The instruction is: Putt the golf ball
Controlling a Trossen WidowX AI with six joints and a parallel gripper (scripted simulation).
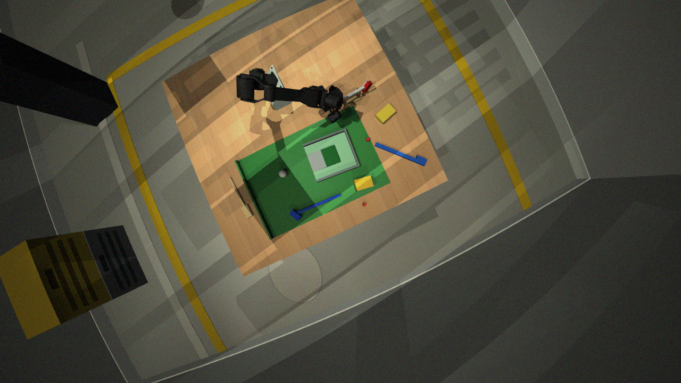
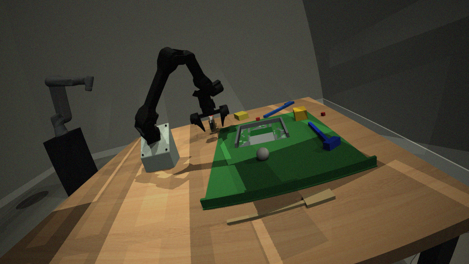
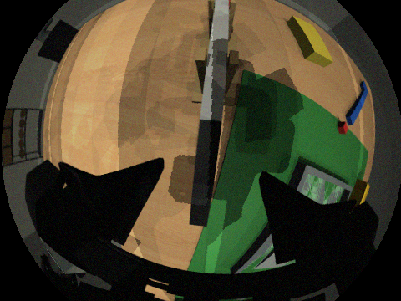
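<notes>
Now: gripper tip 1 cm past the red putter, 11 cm to the right of it and 1 cm below it. From my gripper tip the other things lie so: white golf ball (15 cm ahead, 41 cm to the right, 2 cm below); then green mat (22 cm ahead, 27 cm to the right, 4 cm below); then small wooden stand (13 cm to the left, 1 cm below).
</notes>
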